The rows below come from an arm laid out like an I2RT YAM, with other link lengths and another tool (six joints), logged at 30 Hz.
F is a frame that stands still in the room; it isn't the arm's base.
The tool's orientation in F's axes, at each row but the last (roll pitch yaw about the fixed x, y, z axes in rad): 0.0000 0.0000 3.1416; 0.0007 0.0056 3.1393; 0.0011 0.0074 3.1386; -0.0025 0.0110 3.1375; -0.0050 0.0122 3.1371; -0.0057 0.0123 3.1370; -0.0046 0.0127 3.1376; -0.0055 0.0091 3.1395; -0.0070 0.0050 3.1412; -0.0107 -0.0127 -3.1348; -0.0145 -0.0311 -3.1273; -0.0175 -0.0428 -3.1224
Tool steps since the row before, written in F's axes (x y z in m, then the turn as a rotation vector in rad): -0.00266 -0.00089 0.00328 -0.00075 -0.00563 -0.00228; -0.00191 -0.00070 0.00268 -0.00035 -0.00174 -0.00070; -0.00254 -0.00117 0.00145 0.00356 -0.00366 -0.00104; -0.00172 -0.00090 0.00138 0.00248 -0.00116 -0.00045; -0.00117 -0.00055 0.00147 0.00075 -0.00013 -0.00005; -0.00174 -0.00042 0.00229 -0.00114 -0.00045 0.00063; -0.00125 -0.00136 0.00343 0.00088 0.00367 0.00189; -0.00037 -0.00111 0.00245 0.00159 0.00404 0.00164; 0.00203 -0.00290 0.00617 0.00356 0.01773 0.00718; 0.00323 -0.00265 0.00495 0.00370 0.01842 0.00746; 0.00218 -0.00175 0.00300 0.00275 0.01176 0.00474; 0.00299 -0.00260 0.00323 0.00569 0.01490 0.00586
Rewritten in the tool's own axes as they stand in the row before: 0.00266 0.00089 0.00328 0.00075 0.00563 -0.00228; 0.00189 0.00071 0.00269 0.00035 0.00174 -0.00070; 0.00253 0.00118 0.00147 -0.00356 0.00365 -0.00107; 0.00170 0.00090 0.00140 -0.00248 0.00115 -0.00047; 0.00115 0.00055 0.00149 -0.00075 0.00013 -0.00006; 0.00171 0.00041 0.00231 0.00113 0.00045 0.00065; 0.00120 0.00135 0.00345 -0.00089 -0.00368 0.00186; 0.00035 0.00110 0.00246 -0.00160 -0.00405 0.00160; -0.00206 0.00286 0.00618 -0.00359 -0.01778 0.00704; -0.00315 0.00262 0.00502 -0.00373 -0.01847 0.00731; -0.00206 0.00174 0.00309 -0.00277 -0.01179 0.00466; -0.00280 0.00260 0.00340 -0.00572 -0.01489 0.00585
